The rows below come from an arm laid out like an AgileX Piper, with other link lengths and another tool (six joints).
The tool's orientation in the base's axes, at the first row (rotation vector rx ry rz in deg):
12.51 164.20 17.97
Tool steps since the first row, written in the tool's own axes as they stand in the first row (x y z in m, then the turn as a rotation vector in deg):
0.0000 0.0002 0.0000 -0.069 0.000 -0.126
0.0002 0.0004 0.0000 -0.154 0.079 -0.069
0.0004 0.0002 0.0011 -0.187 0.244 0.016
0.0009 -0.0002 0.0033 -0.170 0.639 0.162
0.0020 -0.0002 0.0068 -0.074 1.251 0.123
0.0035 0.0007 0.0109 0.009 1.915 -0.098
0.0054 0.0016 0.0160 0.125 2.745 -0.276
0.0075 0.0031 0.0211 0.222 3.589 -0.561
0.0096 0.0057 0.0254 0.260 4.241 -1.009
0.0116 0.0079 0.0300 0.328 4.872 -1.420
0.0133 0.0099 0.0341 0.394 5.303 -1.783
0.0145 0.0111 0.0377 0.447 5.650 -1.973
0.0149 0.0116 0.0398 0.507 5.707 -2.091
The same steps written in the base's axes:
0.0000 0.0002 0.0000 0.033 -0.036 0.135
-0.0001 0.0004 0.0000 0.139 0.036 0.119
-0.0001 0.0005 -0.0011 0.213 0.206 0.084
0.0000 0.0006 -0.0034 0.282 0.619 0.033
-0.0002 0.0015 -0.0069 0.254 1.219 0.189
-0.0004 0.0034 -0.0109 0.196 1.832 0.532
-0.0008 0.0056 -0.0160 0.139 2.619 0.865
-0.0013 0.0084 -0.0210 0.073 3.396 1.307
-0.0019 0.0121 -0.0249 -0.002 3.946 1.872
-0.0023 0.0154 -0.0292 -0.099 4.488 2.390
-0.0026 0.0185 -0.0330 -0.205 4.845 2.818
-0.0027 0.0205 -0.0364 -0.264 5.153 3.065
-0.0025 0.0215 -0.0384 -0.345 5.196 3.176

